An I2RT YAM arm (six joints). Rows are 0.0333 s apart.
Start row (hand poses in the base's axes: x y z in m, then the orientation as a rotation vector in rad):
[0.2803, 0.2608, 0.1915, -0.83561, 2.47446, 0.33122]
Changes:
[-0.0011, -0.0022, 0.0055, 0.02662, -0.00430, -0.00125]
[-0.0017, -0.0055, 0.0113, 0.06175, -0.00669, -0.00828]
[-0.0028, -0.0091, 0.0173, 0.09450, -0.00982, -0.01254]
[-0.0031, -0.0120, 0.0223, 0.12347, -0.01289, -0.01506]
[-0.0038, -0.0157, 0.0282, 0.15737, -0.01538, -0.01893]
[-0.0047, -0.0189, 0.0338, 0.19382, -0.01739, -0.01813]
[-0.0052, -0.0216, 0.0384, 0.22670, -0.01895, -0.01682]
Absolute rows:
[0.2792, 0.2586, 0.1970, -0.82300, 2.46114, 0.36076]
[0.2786, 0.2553, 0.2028, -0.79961, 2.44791, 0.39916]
[0.2775, 0.2517, 0.2088, -0.78061, 2.43348, 0.43496]
[0.2772, 0.2488, 0.2138, -0.76530, 2.41964, 0.46664]
[0.2765, 0.2451, 0.2197, -0.74620, 2.40429, 0.50362]
[0.2756, 0.2419, 0.2253, -0.73174, 2.38621, 0.54509]
[0.2751, 0.2392, 0.2299, -0.71931, 2.36945, 0.58251]

